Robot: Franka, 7 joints.
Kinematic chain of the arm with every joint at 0, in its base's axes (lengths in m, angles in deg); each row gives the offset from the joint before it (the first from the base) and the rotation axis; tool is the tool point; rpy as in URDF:
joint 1: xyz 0 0 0.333 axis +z
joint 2: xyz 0 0 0 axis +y
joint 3: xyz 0 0 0.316 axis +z
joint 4: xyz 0.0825 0 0 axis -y
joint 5: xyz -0.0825 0 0.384 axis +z
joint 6: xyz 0 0 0 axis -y
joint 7: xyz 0.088 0 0 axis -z
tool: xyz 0 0 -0.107 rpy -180 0 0
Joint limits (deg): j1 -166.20..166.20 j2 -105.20..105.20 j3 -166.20..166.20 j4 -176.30..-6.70 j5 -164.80..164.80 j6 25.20..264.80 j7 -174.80..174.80
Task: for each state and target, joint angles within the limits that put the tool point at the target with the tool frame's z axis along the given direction. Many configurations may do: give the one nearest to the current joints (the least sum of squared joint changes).
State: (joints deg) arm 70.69 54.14 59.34 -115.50 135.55 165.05 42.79
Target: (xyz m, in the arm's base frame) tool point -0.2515 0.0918 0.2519 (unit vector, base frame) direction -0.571 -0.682 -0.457
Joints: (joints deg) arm 54.76 71.10 87.41 -151.98 160.19 204.73 42.79
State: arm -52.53 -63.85 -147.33 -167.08 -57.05 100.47 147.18
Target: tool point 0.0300 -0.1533 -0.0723 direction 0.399 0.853 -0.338
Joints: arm -11.00 -95.32 -147.16 -141.23 -74.04 91.79 147.18
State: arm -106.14 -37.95 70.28 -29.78 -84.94 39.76 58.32
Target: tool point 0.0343 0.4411 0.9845 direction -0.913 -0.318 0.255
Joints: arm -101.93 -41.48 50.28 -6.83 -105.95 80.01 58.32
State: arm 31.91 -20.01 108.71 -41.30 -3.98 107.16 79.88
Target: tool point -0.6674 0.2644 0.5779 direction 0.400 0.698 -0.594
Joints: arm 5.73 -56.77 114.81 -33.00 -3.31 77.14 79.88
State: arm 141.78 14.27 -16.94 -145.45 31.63 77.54 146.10
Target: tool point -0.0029 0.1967 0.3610 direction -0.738 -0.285 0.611
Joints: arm 102.00 -23.88 -48.86 -170.50 57.35 46.84 146.10
